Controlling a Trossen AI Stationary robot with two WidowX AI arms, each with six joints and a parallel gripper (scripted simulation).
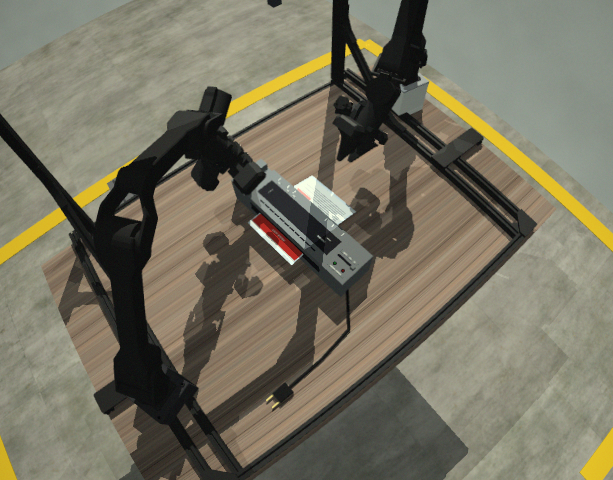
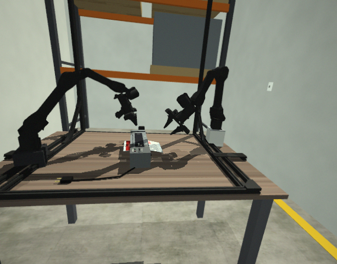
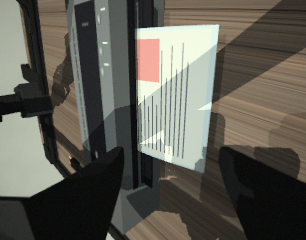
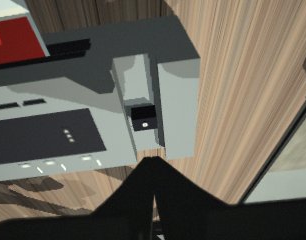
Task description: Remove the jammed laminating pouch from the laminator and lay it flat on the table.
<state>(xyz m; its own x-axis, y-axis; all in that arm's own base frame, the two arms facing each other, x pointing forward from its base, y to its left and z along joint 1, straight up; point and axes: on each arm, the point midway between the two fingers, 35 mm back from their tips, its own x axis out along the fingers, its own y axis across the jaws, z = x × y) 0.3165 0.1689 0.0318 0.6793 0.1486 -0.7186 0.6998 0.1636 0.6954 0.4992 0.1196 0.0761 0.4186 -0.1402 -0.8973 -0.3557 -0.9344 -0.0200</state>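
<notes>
Now: the black release key 1 cm ahead of my right hand, 2 cm to the left of it and 8 cm below it. Round my right hand: plug (35 cm ahead, 35 cm to the right, 14 cm below).
</notes>
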